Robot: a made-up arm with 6 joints. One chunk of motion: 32 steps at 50 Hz.
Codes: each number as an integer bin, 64 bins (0 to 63) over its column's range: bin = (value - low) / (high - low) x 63, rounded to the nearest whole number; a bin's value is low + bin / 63 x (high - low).
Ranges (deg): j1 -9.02..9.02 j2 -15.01..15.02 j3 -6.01..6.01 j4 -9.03..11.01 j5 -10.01..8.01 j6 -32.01..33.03
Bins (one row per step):
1: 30 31 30 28 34 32
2: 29 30 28 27 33 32
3: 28 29 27 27 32 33
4: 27 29 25 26 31 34
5: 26 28 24 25 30 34
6: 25 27 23 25 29 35
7: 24 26 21 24 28 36
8: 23 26 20 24 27 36
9: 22 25 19 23 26 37
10: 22 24 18 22 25 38
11: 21 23 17 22 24 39
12: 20 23 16 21 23 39
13: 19 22 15 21 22 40
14: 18 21 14 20 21 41
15: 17 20 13 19 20 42
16: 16 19 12 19 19 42
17: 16 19 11 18 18 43
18: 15 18 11 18 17 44
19: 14 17 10 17 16 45
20: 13 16 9 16 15 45
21: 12 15 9 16 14 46
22: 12 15 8 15 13 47
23: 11 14 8 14 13 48
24: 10 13 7 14 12 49
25: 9 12 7 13 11 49
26: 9 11 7 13 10 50
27: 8 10 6 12 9 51
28: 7 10 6 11 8 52
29: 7 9 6 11 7 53
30: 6 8 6 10 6 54
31: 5 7 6 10 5 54
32: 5 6 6 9 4 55
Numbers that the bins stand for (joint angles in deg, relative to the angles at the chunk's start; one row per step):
1: -0.43 -0.23 -0.29 -0.12 -0.28 1.03
2: -0.72 -0.71 -0.67 -0.44 -0.57 1.03
3: -1.00 -1.19 -0.86 -0.44 -0.86 2.06
4: -1.29 -1.19 -1.24 -0.76 -1.14 3.09
5: -1.57 -1.66 -1.43 -1.08 -1.43 3.09
6: -1.86 -2.14 -1.62 -1.08 -1.72 4.12
7: -2.15 -2.62 -2.00 -1.40 -2.00 5.16
8: -2.43 -2.62 -2.19 -1.40 -2.29 5.16
9: -2.72 -3.09 -2.38 -1.71 -2.57 6.19
10: -2.72 -3.57 -2.58 -2.03 -2.86 7.22
11: -3.01 -4.05 -2.77 -2.03 -3.15 8.25
12: -3.29 -4.05 -2.96 -2.35 -3.43 8.25
13: -3.58 -4.52 -3.15 -2.35 -3.72 9.29
14: -3.87 -5.00 -3.34 -2.67 -4.00 10.32
15: -4.15 -5.48 -3.53 -2.99 -4.29 11.35
16: -4.44 -5.95 -3.72 -2.99 -4.58 11.35
17: -4.44 -5.95 -3.91 -3.30 -4.86 12.38
18: -4.72 -6.43 -3.91 -3.30 -5.15 13.41
19: -5.01 -6.91 -4.10 -3.62 -5.43 14.45
20: -5.30 -7.38 -4.29 -3.94 -5.72 14.45
21: -5.58 -7.86 -4.29 -3.94 -6.01 15.48
22: -5.58 -7.86 -4.48 -4.26 -6.29 16.51
23: -5.87 -8.34 -4.48 -4.58 -6.29 17.54
24: -6.16 -8.81 -4.67 -4.58 -6.58 18.58
25: -6.44 -9.29 -4.67 -4.89 -6.86 18.58
26: -6.44 -9.77 -4.67 -4.89 -7.15 19.61
27: -6.73 -10.24 -4.87 -5.21 -7.44 20.64
28: -7.02 -10.24 -4.87 -5.53 -7.72 21.67
29: -7.02 -10.72 -4.87 -5.53 -8.01 22.71
30: -7.30 -11.20 -4.87 -5.85 -8.29 23.74
31: -7.59 -11.67 -4.87 -5.85 -8.58 23.74
32: -7.59 -12.15 -4.87 -6.17 -8.87 24.77

